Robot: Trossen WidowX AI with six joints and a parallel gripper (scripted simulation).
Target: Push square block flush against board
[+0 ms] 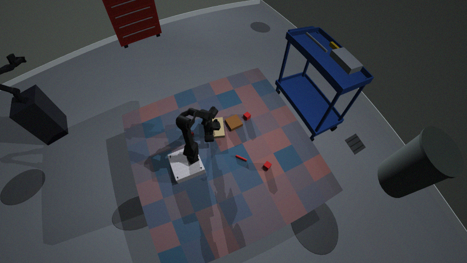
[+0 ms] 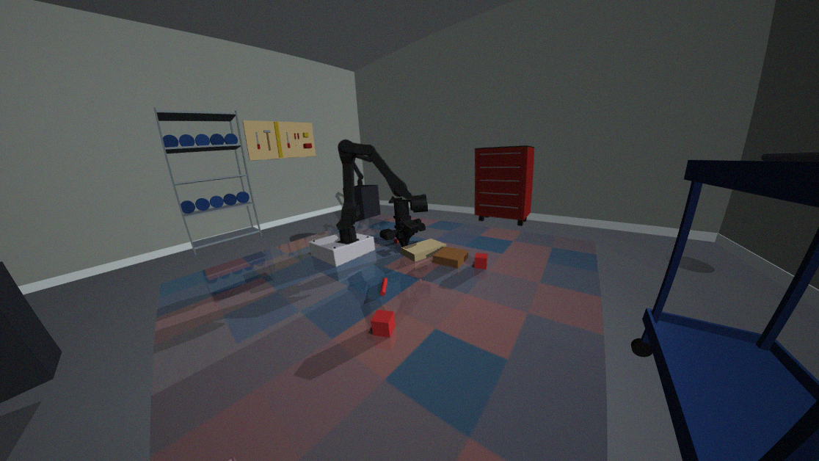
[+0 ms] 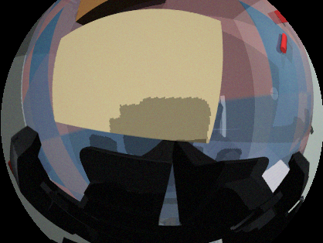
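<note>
The board is 80 mm ahead of my gripper tip, 20 mm to the left of it and 10 mm above it. Round my gripper tip: red stick (90 mm ahead, 270 mm to the right); square block (200 mm ahead, 10 mm to the right, 10 mm above); tiny red piece (100 mm behind, 80 mm to the left).
</note>
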